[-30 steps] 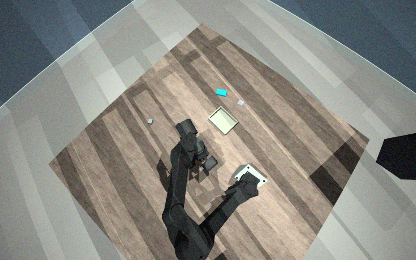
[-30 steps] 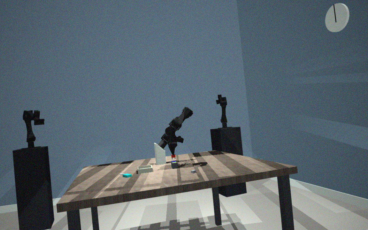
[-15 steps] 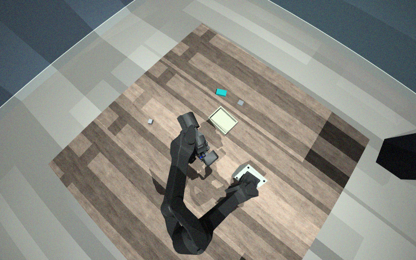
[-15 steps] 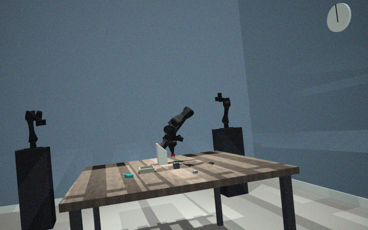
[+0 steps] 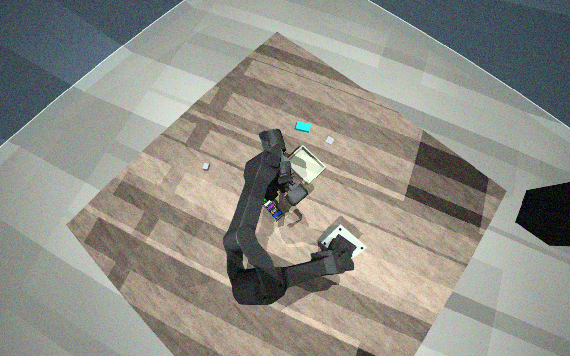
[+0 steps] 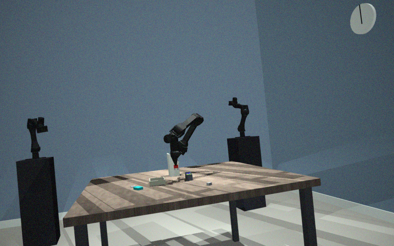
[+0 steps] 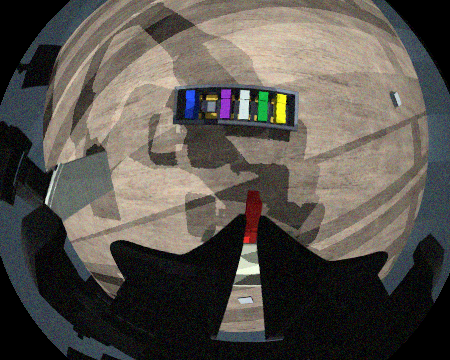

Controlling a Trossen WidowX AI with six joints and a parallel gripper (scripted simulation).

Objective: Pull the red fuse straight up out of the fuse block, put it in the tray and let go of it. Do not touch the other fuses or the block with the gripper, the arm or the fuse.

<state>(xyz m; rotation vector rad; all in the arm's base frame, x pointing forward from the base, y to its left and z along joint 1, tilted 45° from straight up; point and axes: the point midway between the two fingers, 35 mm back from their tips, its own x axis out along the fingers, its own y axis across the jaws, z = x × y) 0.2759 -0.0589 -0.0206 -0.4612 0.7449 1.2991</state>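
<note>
The tray is 20 mm behind my gripper tip, 130 mm to the right of it and 100 mm below it. Also, from my gripper tip: grey cube (310 mm ahead, 110 mm to the left, 100 mm below); red fuse (10 mm below); teal block (90 mm ahead, 270 mm to the right, 100 mm below).
</note>
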